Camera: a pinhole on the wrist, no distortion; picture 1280 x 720 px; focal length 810.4 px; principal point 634.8 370.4 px. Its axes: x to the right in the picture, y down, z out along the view. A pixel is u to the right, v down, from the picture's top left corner.
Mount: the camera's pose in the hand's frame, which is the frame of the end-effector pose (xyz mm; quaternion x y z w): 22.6 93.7 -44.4 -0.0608 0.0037 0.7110 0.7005
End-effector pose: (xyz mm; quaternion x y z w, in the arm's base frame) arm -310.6 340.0 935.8 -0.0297 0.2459 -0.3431 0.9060
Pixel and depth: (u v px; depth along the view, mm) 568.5 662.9 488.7
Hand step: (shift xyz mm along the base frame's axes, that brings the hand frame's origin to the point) 134.2 145.4 438.2
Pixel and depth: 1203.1 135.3 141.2
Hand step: 199.6 114.3 11.5
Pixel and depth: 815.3 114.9 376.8
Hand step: 354.5 55.2 196.7
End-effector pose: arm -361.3 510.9 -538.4 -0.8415 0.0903 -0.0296 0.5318
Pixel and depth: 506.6 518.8 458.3
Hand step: -43.3 357.4 -228.3
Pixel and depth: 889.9 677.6 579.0
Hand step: -207.4 351.1 -494.5
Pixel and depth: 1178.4 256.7 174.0
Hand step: 21.1 6.1 -256.8
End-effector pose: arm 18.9 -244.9 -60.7 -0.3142 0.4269 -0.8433 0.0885
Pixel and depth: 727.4 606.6 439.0
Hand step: 317.5 -303.4 -39.6
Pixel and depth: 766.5 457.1 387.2
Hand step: 217.7 -316.7 -26.0
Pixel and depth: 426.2 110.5 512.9
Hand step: 180.1 -393.9 272.0
